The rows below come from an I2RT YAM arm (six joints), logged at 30 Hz.
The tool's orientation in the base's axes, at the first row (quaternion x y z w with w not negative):
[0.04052, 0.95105, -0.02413, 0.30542]
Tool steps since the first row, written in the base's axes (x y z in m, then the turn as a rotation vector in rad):
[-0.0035, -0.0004, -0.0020, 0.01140, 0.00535, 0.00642]
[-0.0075, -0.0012, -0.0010, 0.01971, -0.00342, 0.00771]
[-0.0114, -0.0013, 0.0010, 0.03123, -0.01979, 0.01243]
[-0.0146, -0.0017, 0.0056, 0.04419, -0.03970, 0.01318]
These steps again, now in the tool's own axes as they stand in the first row. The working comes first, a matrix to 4 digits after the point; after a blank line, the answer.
The tool's axes in the first row as the columns of a matrix, in the base's axes (used below as rounded here):
[-0.8102, 0.0918, 0.5790]
[0.0623, 0.9956, -0.0706]
[-0.5829, -0.0211, -0.8123]

[0.0040, -0.0007, -0.0004, -0.01265, 0.00624, 0.00101]
[0.0066, -0.0019, -0.0034, -0.02068, -0.00176, 0.00539]
[0.0086, -0.0024, -0.0073, -0.03378, -0.01710, 0.00938]
[0.0085, -0.0032, -0.0129, -0.04596, -0.03575, 0.01768]

